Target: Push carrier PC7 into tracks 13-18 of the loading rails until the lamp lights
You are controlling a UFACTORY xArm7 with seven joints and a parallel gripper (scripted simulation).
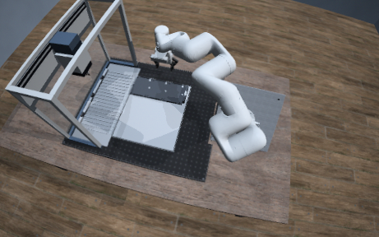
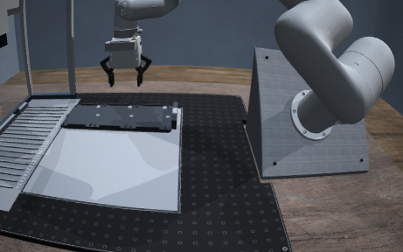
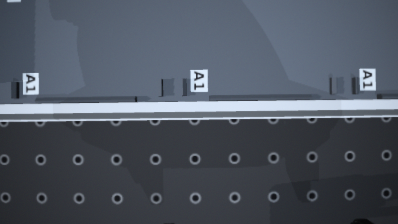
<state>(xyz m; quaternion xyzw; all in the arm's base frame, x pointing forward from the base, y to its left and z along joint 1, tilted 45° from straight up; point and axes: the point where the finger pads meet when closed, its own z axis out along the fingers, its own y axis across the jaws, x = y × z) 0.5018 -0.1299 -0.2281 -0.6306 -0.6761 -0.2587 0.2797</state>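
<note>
The carrier PC7 is 140 mm to the left of my hand, 40 mm below it and 10 mm behind it. The rest, counted from my hand: pale grey sheet (280 mm to the left, 50 mm below, 20 mm behind).
</note>
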